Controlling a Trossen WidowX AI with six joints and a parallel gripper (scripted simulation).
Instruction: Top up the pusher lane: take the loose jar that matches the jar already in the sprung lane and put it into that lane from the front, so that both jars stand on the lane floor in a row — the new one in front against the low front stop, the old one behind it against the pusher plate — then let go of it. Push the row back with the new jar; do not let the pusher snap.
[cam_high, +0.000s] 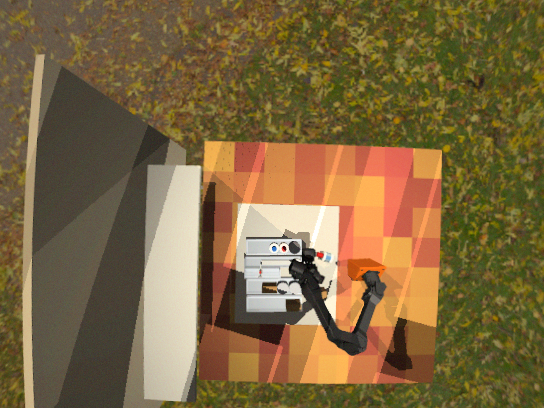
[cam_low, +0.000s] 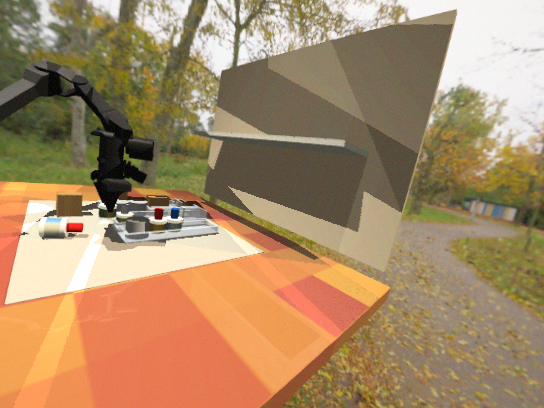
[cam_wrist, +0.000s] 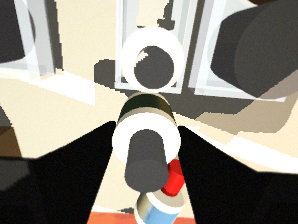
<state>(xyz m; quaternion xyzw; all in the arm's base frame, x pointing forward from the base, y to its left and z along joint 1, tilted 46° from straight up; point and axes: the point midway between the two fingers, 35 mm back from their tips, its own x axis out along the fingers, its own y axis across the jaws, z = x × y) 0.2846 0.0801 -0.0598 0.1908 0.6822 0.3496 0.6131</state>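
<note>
Now: the red-capped jar 12 cm ahead of my gripper tip, 6 cm to the right of it and 1 cm below it. Round my gripper tip: brown block: 14 cm to the left, 10 cm behind, 2 cm below; then blue-capped jar: 17 cm ahead, 5 cm to the right, 1 cm below; then pusher plate: 15 cm ahead, 5 cm to the left, 1 cm below.
</note>
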